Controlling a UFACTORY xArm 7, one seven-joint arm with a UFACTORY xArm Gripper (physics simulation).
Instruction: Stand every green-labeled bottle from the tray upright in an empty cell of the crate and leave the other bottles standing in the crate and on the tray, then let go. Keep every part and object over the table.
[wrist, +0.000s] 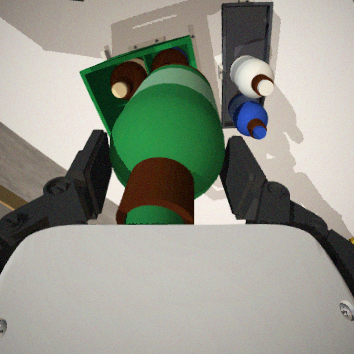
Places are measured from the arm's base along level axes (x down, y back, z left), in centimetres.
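Where they show: gripper, between the fingertips: (167, 151).
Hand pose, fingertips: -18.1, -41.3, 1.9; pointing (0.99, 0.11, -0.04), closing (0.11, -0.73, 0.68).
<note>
After its pixels a point has its place, as x, y, z.
My gripper (167, 151) @[-18.1, -41.3, 2.0] is shut on a green-labeled bottle (167, 125) @[-20.0, -39.5, 3.8] with a brown neck and green cap, held upright between the fingers. The bottle hangs over the near part of the green crate (95, 102) @[5.2, -34.7, -11.7] and hides much of it. In the crate stand a brown bottle with a tan cap (120, 89) @[6.4, -36.3, -7.2] and another brown bottle (169, 57) @[10.5, -38.5, 2.0] with a bit of blue at its edge, partly hidden. The dark grey tray (242, 30) @[22.2, -45.0, 16.3] is at the upper right. A white bottle (251, 76) @[10.5, -50.6, 11.2] and a blue bottle (251, 116) @[10.6, -57.5, 7.1] stand at its near end.
The pale table top (300, 65) @[22.7, -60.0, 23.5] surrounds the crate and tray. A grey wood-look surface (30, 160) with a tan edge lies past the table at the left. A small yellow thing (351, 240) shows at the right edge. The crate cells under the held bottle are hidden.
</note>
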